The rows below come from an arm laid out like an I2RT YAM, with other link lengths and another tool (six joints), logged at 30 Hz.
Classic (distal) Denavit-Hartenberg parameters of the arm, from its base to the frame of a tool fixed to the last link. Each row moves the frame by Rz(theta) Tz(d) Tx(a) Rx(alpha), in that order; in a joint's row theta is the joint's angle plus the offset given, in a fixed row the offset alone. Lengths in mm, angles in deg.
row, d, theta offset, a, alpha
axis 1, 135.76, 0.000, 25.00, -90.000
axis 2, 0.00, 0.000, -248.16, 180.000
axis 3, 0.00, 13.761, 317.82, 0.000
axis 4, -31.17, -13.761, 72.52, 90.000
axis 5, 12.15, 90.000, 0.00, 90.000
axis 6, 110.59, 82.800, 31.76, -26.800
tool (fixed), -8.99, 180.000, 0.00, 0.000
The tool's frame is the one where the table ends.
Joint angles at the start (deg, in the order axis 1, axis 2, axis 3, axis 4, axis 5, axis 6):
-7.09 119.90 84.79 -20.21 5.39 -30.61
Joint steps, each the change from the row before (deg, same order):
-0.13 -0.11 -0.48 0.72 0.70 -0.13
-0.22 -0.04 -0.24 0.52 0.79 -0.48
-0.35 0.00 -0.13 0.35 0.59 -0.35
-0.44 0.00 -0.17 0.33 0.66 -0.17
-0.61 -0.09 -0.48 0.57 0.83 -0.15
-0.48 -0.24 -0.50 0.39 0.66 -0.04
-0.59 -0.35 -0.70 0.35 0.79 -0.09
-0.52 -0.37 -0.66 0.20 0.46 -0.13
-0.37 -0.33 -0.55 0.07 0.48 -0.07
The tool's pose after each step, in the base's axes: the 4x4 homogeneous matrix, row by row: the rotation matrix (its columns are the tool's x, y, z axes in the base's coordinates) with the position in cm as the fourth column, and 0 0 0 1 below. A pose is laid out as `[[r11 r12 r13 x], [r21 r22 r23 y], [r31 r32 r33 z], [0 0 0 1]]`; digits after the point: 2 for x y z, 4 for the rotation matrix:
[[0.7547 0.5646 0.3342 50.95], [0.5207 -0.8253 0.2186 -6.69], [0.3993 0.0090 -0.9168 7.27], [0 0 0 1]]
[[0.7562 0.5605 0.3376 50.93], [0.5234 -0.8278 0.2018 -7.04], [0.3926 0.0241 -0.9194 7.26], [0 0 0 1]]
[[0.7594 0.5545 0.3404 50.89], [0.5228 -0.8315 0.1881 -7.47], [0.3873 0.0351 -0.9213 7.26], [0 0 0 1]]
[[0.7653 0.5444 0.3433 50.81], [0.5180 -0.8376 0.1736 -7.98], [0.3821 0.0450 -0.9230 7.24], [0 0 0 1]]
[[0.7738 0.5301 0.3468 50.60], [0.5100 -0.8461 0.1552 -8.65], [0.3757 0.0568 -0.9250 7.13], [0 0 0 1]]
[[0.7810 0.5176 0.3495 50.38], [0.5024 -0.8531 0.1409 -9.16], [0.3711 0.0655 -0.9263 7.10], [0 0 0 1]]
[[0.7903 0.5031 0.3497 50.02], [0.4932 -0.8610 0.1239 -9.77], [0.3634 0.0745 -0.9286 7.04], [0 0 0 1]]
[[0.7974 0.4930 0.3480 49.67], [0.4864 -0.8664 0.1129 -10.26], [0.3572 0.0792 -0.9307 6.99], [0 0 0 1]]
[[0.8039 0.4843 0.3452 49.36], [0.4805 -0.8710 0.1030 -10.62], [0.3505 0.0831 -0.9329 6.96], [0 0 0 1]]

